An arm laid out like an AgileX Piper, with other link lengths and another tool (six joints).
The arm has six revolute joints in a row. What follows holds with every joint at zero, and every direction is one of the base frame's.
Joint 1 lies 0.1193 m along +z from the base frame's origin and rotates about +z.
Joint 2 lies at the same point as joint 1 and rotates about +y.
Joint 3 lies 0.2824 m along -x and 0.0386 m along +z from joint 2 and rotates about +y.
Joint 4 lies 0.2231 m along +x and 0.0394 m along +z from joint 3 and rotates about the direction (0.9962, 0, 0.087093).
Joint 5 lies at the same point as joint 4 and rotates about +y.
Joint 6 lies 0.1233 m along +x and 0.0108 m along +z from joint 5 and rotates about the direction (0.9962, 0, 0.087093).
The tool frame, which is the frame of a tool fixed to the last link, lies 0.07 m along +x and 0.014 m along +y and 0.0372 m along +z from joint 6; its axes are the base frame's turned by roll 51.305, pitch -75.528 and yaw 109.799 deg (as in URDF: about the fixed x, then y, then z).
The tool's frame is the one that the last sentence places.
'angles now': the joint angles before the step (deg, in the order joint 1, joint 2, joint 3, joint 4, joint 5, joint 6). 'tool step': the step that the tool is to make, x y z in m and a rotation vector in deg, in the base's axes. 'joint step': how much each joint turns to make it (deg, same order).
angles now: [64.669, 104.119, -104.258, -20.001, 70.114, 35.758]
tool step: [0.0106, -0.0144, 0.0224, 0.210, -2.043, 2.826]
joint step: [-3.062, -2.371, -1.271, 1.344, 0.382, -6.957]
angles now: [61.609, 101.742, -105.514, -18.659, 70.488, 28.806]
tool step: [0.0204, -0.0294, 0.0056, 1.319, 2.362, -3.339]
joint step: [-6.032, -2.100, 0.804, 3.984, 0.707, -2.670]
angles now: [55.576, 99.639, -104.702, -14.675, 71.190, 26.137]
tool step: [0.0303, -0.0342, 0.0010, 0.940, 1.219, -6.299]
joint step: [-6.701, -0.724, 0.435, 1.649, 0.255, -0.200]
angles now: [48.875, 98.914, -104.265, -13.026, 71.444, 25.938]
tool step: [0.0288, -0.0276, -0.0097, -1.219, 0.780, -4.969]
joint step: [-5.381, 1.264, 0.042, -0.051, 0.007, -0.493]
